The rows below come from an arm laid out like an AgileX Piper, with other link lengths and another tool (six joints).
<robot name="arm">
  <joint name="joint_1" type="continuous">
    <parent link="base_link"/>
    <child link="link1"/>
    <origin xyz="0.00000 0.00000 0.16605" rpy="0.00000 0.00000 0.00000"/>
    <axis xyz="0 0 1"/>
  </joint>
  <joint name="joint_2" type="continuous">
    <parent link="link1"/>
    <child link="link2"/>
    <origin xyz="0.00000 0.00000 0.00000" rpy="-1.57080 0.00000 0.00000"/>
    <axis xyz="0 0 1"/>
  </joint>
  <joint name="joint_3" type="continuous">
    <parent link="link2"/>
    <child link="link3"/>
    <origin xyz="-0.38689 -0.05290 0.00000" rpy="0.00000 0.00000 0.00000"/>
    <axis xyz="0 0 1"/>
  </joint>
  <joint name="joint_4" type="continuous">
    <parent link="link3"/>
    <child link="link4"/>
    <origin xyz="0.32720 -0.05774 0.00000" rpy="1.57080 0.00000 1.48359"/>
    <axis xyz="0 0 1"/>
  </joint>
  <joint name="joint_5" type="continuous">
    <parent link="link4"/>
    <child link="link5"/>
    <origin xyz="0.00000 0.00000 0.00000" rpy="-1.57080 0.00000 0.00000"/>
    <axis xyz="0 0 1"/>
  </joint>
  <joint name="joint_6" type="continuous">
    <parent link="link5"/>
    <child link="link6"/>
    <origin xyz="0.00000 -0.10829 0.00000" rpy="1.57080 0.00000 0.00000"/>
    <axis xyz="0 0 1"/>
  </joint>
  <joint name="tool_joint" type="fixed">
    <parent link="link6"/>
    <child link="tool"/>
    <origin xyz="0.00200 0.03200 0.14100" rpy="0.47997 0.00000 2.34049"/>
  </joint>
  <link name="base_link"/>
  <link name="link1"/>
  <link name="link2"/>
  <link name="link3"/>
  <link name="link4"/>
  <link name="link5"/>
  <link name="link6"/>
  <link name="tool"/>
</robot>
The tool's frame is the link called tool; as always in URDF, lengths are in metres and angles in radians. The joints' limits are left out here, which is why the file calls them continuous.
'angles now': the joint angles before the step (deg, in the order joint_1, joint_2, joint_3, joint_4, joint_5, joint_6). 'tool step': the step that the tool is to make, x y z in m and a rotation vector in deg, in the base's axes. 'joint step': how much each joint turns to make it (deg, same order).
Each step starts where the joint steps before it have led.
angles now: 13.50 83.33 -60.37 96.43 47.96 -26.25
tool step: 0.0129 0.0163 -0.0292 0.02 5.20 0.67
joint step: 1.77 3.51 -0.32 -0.01 -0.80 2.39
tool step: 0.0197 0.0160 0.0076 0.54 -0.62 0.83
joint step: 1.19 3.54 -4.79 0.01 -0.27 0.65
